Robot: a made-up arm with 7 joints. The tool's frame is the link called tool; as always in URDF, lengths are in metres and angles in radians. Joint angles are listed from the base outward.
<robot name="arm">
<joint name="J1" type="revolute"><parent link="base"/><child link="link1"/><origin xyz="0.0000 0.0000 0.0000" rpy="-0.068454 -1.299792 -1.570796"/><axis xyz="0 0 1"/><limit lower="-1.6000" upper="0.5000"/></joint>
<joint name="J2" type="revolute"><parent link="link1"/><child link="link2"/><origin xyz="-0.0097 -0.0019 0.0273" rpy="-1.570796 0.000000 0.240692"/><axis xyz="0 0 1"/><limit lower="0.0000" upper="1.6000"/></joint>
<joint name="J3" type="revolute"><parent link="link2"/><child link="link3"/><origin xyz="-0.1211 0.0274 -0.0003" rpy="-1.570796 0.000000 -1.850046"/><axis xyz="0 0 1"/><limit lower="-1.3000" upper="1.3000"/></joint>
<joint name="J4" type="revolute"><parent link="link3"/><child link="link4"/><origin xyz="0.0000 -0.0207 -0.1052" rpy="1.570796 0.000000 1.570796"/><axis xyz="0 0 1"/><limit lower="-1.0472" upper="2.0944"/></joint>
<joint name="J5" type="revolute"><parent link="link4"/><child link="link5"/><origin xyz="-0.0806 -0.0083 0.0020" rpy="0.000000 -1.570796 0.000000"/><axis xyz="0 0 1"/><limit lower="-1.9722" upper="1.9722"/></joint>
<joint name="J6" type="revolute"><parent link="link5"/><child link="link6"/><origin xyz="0.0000 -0.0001 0.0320" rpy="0.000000 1.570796 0.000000"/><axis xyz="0 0 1"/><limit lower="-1.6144" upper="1.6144"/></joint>
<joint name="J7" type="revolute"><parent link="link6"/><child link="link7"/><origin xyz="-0.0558 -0.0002 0.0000" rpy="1.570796 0.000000 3.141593"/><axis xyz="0 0 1"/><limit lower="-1.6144" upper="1.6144"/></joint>
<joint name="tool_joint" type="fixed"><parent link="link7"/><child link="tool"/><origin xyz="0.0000 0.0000 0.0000"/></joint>
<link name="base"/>
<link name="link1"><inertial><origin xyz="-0.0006 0.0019 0.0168"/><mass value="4.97"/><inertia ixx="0.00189" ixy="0" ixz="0" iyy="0.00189" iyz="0" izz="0.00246"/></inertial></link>
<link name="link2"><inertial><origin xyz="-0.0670 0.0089 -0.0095"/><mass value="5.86"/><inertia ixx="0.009" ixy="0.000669" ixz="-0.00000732" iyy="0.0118" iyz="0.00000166" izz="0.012"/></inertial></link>
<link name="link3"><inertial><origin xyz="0.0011 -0.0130 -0.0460"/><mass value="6.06"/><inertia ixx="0.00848" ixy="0" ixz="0" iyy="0.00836" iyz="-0.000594" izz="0.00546"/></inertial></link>
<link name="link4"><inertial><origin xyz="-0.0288 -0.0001 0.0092"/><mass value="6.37"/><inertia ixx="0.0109" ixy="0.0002" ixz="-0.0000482" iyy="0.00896" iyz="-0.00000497" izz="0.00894"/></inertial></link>
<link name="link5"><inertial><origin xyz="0.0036 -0.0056 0.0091"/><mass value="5.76"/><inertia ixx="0.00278" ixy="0" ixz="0" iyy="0.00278" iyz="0" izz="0.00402"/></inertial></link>
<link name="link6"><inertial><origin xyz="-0.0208 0.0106 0.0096"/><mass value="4.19"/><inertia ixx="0.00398" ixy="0.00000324" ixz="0" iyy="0.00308" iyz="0" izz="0.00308"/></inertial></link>
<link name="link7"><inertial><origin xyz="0.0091 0.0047 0.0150"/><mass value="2.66"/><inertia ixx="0.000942" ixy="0" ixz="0" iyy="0.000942" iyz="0" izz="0.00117"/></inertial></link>
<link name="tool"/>
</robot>
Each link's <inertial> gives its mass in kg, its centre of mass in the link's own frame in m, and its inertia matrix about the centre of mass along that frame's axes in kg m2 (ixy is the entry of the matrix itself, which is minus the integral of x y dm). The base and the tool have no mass. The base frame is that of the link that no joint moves.
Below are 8 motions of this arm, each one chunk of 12 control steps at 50 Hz.
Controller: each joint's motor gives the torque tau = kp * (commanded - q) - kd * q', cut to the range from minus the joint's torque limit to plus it. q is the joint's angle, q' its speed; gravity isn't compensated. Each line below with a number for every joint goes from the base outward.
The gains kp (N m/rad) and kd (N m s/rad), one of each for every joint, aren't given. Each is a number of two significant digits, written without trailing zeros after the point. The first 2 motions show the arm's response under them.
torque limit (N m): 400 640 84 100 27 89 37
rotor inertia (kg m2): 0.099 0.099 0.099 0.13 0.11 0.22 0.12
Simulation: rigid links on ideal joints. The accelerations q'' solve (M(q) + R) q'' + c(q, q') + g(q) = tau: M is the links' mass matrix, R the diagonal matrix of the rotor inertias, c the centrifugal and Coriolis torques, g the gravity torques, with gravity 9.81 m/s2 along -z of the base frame. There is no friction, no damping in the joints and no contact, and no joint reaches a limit. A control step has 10 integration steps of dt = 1/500 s. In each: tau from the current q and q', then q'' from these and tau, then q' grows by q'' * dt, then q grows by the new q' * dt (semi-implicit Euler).
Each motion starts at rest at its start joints. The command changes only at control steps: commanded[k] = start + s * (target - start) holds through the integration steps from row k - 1 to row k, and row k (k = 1, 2, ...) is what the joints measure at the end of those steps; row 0 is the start. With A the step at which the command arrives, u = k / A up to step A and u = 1 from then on. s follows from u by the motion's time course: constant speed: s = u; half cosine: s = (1 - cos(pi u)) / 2; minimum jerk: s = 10 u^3 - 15 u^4 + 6 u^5; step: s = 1 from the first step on.
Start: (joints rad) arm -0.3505 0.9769 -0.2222 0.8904 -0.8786 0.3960 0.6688
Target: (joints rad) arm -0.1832 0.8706 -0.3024 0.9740 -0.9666 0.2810 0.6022
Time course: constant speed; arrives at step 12
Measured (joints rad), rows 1 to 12:
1: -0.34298 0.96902 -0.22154 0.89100 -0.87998 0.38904 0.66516
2: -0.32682 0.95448 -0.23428 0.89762 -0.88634 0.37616 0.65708
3: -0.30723 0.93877 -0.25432 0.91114 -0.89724 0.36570 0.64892
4: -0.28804 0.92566 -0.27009 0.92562 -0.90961 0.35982 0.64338
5: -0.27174 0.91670 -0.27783 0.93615 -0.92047 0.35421 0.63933
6: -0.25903 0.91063 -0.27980 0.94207 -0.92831 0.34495 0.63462
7: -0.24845 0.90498 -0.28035 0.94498 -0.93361 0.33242 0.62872
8: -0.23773 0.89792 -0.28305 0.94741 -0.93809 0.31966 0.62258
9: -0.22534 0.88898 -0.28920 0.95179 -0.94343 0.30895 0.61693
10: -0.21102 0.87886 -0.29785 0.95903 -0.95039 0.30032 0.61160
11: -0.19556 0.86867 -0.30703 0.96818 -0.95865 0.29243 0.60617
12: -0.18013 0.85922 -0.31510 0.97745 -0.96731 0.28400 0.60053
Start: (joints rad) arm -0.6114 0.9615 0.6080 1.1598 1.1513 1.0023 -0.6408
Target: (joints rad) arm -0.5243 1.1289 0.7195 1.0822 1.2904 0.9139 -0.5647
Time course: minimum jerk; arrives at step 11
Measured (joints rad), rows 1 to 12:
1: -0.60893 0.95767 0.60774 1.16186 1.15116 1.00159 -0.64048
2: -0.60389 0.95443 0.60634 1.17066 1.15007 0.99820 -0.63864
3: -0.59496 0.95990 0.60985 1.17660 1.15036 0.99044 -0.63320
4: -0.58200 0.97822 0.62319 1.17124 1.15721 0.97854 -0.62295
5: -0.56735 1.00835 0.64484 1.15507 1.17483 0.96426 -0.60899
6: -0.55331 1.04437 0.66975 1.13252 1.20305 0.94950 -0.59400
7: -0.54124 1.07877 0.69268 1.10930 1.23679 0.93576 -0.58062
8: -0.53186 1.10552 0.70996 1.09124 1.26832 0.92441 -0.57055
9: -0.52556 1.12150 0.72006 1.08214 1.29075 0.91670 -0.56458
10: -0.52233 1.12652 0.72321 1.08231 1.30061 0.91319 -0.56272
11: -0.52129 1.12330 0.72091 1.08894 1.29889 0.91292 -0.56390
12: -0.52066 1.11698 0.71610 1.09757 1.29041 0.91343 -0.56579
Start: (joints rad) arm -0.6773 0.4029 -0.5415 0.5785 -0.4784 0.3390 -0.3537
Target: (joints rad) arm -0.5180 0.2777 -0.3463 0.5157 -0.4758 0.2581 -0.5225
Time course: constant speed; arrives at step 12
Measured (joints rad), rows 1 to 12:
1: -0.66717 0.39342 -0.52306 0.57754 -0.47696 0.33547 -0.36269
2: -0.64815 0.38073 -0.50811 0.57552 -0.47685 0.32775 -0.38233
3: -0.62778 0.36849 -0.50138 0.57538 -0.47859 0.32029 -0.40223
4: -0.60997 0.35649 -0.49337 0.57576 -0.48076 0.31529 -0.41609
5: -0.59569 0.34551 -0.47955 0.57235 -0.48213 0.31093 -0.42675
6: -0.58443 0.33571 -0.46048 0.56445 -0.48210 0.30463 -0.43925
7: -0.57472 0.32636 -0.43906 0.55474 -0.48086 0.29607 -0.45444
8: -0.56466 0.31680 -0.41837 0.54601 -0.47916 0.28700 -0.46988
9: -0.55282 0.30671 -0.40017 0.53969 -0.47780 0.27914 -0.48390
10: -0.53898 0.29617 -0.38446 0.53591 -0.47723 0.27284 -0.49713
11: -0.52395 0.28541 -0.37005 0.53359 -0.47741 0.26737 -0.51083
12: -0.50894 0.27471 -0.35550 0.53107 -0.47796 0.26178 -0.52521

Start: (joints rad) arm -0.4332 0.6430 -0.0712 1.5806 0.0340 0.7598 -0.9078
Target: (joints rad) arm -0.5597 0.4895 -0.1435 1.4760 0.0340 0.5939 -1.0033
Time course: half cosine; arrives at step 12
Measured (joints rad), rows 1 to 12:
1: -0.43262 0.63852 -0.07230 1.57966 0.03415 0.75796 -0.90867
2: -0.43448 0.62818 -0.07577 1.57982 0.03341 0.75174 -0.91288
3: -0.44119 0.61444 -0.08145 1.57738 0.03154 0.74000 -0.92156
4: -0.45313 0.59835 -0.08889 1.56741 0.02968 0.72285 -0.93315
5: -0.46996 0.58000 -0.09779 1.55047 0.02896 0.70135 -0.94562
6: -0.48994 0.55969 -0.10777 1.53009 0.02951 0.67739 -0.95812
7: -0.51035 0.53860 -0.11812 1.50987 0.03062 0.65327 -0.97056
8: -0.52866 0.51855 -0.12798 1.49264 0.03143 0.63118 -0.98245
9: -0.54321 0.50134 -0.13649 1.48003 0.03157 0.61281 -0.99268
10: -0.55330 0.48837 -0.14293 1.47232 0.03119 0.59927 -1.00016
11: -0.55887 0.48043 -0.14691 1.46887 0.03067 0.59115 -1.00438
12: -0.56019 0.47784 -0.14827 1.46887 0.03030 0.58868 -1.00529

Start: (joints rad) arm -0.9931 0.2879 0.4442 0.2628 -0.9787 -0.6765 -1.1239
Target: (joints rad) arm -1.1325 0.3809 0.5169 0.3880 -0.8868 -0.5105 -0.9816
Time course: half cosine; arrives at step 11
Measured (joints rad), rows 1 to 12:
1: -0.99018 0.28683 0.44517 0.26910 -0.97837 -0.67495 -1.12213
2: -0.98909 0.28786 0.44925 0.28870 -0.97765 -0.66822 -1.11462
3: -0.99666 0.29428 0.45771 0.31393 -0.97599 -0.65310 -1.09945
4: -1.01317 0.30584 0.46895 0.33275 -0.97124 -0.63065 -1.07917
5: -1.03579 0.32062 0.48040 0.34296 -0.96067 -0.60520 -1.05779
6: -1.06072 0.33633 0.49054 0.35078 -0.94385 -0.58036 -1.03748
7: -1.08390 0.35075 0.49915 0.36159 -0.92399 -0.55749 -1.01856
8: -1.10222 0.36240 0.50667 0.37552 -0.90603 -0.53715 -1.00155
9: -1.11446 0.37073 0.51340 0.38928 -0.89374 -0.52063 -0.98806
10: -1.12094 0.37578 0.51894 0.39904 -0.88809 -0.50979 -0.97992
11: -1.12237 0.37758 0.52226 0.40220 -0.88782 -0.50610 -0.97806
12: -1.12069 0.37698 0.52305 0.40108 -0.89029 -0.50826 -0.98059

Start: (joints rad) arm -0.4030 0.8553 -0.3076 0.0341 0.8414 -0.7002 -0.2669
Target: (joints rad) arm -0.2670 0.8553 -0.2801 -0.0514 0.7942 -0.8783 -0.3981
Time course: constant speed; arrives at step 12
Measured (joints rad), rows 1 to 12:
1: -0.39449 0.85160 -0.30564 0.03332 0.84069 -0.70681 -0.27408
2: -0.37798 0.84899 -0.31187 0.03028 0.83911 -0.72342 -0.28971
3: -0.36106 0.84753 -0.32117 0.02485 0.83859 -0.74468 -0.30546
4: -0.34784 0.84626 -0.32602 0.01757 0.83885 -0.76357 -0.31626
5: -0.33786 0.84596 -0.32383 0.00871 0.83752 -0.77784 -0.32438
6: -0.32892 0.84691 -0.31629 -0.00032 0.83297 -0.78998 -0.33390
7: -0.31936 0.84835 -0.30751 -0.00802 0.82575 -0.80300 -0.34560
8: -0.30863 0.84933 -0.30124 -0.01436 0.81811 -0.81770 -0.35759
9: -0.29699 0.84938 -0.29884 -0.02048 0.81221 -0.83322 -0.36858
10: -0.28502 0.84874 -0.29918 -0.02729 0.80877 -0.84864 -0.37897
11: -0.27321 0.84797 -0.29999 -0.03473 0.80694 -0.86369 -0.38969
12: -0.26177 0.84755 -0.29940 -0.04222 0.80522 -0.87853 -0.40089

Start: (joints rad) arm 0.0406 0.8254 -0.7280 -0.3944 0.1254 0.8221 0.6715
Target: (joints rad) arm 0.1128 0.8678 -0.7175 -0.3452 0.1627 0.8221 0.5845
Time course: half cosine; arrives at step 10
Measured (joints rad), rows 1 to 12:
1: 0.04057 0.82254 -0.72967 -0.38658 0.12522 0.82236 0.66999
2: 0.04414 0.82208 -0.73431 -0.37512 0.12471 0.82286 0.66392
3: 0.05375 0.82661 -0.73703 -0.36811 0.12513 0.82343 0.65262
4: 0.06606 0.83357 -0.73677 -0.36335 0.12805 0.82378 0.63851
5: 0.07778 0.84068 -0.73469 -0.35672 0.13378 0.82372 0.62419
6: 0.08836 0.84737 -0.73172 -0.34800 0.14111 0.82356 0.61073
7: 0.09809 0.85358 -0.72882 -0.33954 0.14826 0.82372 0.59865
8: 0.10638 0.85872 -0.72697 -0.33330 0.15383 0.82419 0.58894
9: 0.11204 0.86197 -0.72662 -0.32987 0.15711 0.82462 0.58294
10: 0.11414 0.86290 -0.72743 -0.32919 0.15809 0.82472 0.58151
11: 0.11342 0.86220 -0.72825 -0.33089 0.15749 0.82433 0.58333
12: 0.11206 0.86142 -0.72800 -0.33358 0.15672 0.82350 0.58502

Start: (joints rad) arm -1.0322 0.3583 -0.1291 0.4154 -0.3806 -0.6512 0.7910
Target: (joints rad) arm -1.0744 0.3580 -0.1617 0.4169 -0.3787 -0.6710 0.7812
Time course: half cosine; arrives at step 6
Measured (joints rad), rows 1 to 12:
1: -1.02895 0.35676 -0.13137 0.41997 -0.38103 -0.65202 0.79066
2: -1.02650 0.35511 -0.14053 0.43262 -0.38293 -0.65482 0.78943
3: -1.03114 0.35393 -0.15293 0.44437 -0.38574 -0.65905 0.78701
4: -1.04265 0.35317 -0.16388 0.44472 -0.38756 -0.66367 0.78393
5: -1.05681 0.35290 -0.17082 0.43384 -0.38637 -0.66808 0.78135
6: -1.06768 0.35296 -0.17279 0.42050 -0.38189 -0.67119 0.78024
7: -1.07124 0.35341 -0.17127 0.41431 -0.37655 -0.67226 0.78062
8: -1.06828 0.35415 -0.16914 0.41918 -0.37389 -0.67181 0.78146
9: -1.06249 0.35467 -0.16801 0.43001 -0.37569 -0.67065 0.78191
10: -1.05758 0.35469 -0.16809 0.43810 -0.38055 -0.66948 0.78194
11: -1.05589 0.35438 -0.16891 0.43912 -0.38518 -0.66897 0.78187
12: -1.05761 0.35404 -0.16974 0.43480 -0.38682 -0.66933 0.78181

